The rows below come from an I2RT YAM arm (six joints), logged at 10 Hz.
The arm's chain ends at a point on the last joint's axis. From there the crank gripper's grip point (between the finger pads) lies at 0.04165 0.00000 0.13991 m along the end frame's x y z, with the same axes.
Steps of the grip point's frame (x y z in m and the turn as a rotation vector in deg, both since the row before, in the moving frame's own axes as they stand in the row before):
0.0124, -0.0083, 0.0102, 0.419, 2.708, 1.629
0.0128, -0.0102, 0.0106, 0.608, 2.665, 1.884
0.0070, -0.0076, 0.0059, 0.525, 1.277, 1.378
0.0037, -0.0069, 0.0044, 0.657, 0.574, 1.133
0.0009, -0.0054, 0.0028, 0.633, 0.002, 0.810
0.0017, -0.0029, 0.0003, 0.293, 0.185, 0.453
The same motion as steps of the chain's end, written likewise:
0.0058, -0.0086, 0.0123, 0.419, 2.708, 1.629
0.0063, -0.0102, 0.0127, 0.608, 2.665, 1.884
0.0039, -0.0074, 0.0069, 0.525, 1.277, 1.378
0.0023, -0.0061, 0.0048, 0.657, 0.574, 1.133
0.0009, -0.0044, 0.0028, 0.633, 0.002, 0.810
0.0012, -0.0025, 0.0004, 0.293, 0.185, 0.453

